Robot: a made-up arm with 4 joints.
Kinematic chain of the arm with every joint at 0, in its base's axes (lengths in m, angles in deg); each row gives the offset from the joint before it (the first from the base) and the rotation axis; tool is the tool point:
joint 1: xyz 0 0 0.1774 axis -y
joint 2: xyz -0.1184 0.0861 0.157 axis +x
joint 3: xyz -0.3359 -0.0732 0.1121 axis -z
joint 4: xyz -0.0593 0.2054 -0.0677 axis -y
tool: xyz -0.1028 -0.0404 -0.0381
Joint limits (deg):
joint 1: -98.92..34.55
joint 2: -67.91..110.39
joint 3: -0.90..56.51
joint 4: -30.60..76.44
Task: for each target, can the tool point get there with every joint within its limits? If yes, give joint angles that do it. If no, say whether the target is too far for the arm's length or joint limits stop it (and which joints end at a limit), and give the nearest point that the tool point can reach.
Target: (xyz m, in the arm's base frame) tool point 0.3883 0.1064 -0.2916
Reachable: no: joint limits stop it (at a limit: joint 1, joint 2, joint 3) | nearest point -0.3358 0.1058 -0.0271 | short by 0.771 m
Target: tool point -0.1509 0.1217 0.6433
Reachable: yes | joints -67.29 -40.86 12.29 63.83
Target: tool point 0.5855 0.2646 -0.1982
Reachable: no: joint limits stop it (at a limit: joint 1, joint 2, joint 3, joint 4) | nearest point 0.2827 0.1268 0.4795 | short by 0.755 m
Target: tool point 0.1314 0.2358 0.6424
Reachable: yes | joints -85.31 11.77 42.46 14.88
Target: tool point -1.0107 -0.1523 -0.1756
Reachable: no: too far | nearest point -0.6378 -0.0049 0.0033 | short by 0.439 m
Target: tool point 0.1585 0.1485 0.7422
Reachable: yes | joints -76.63 71.82 26.69 15.23
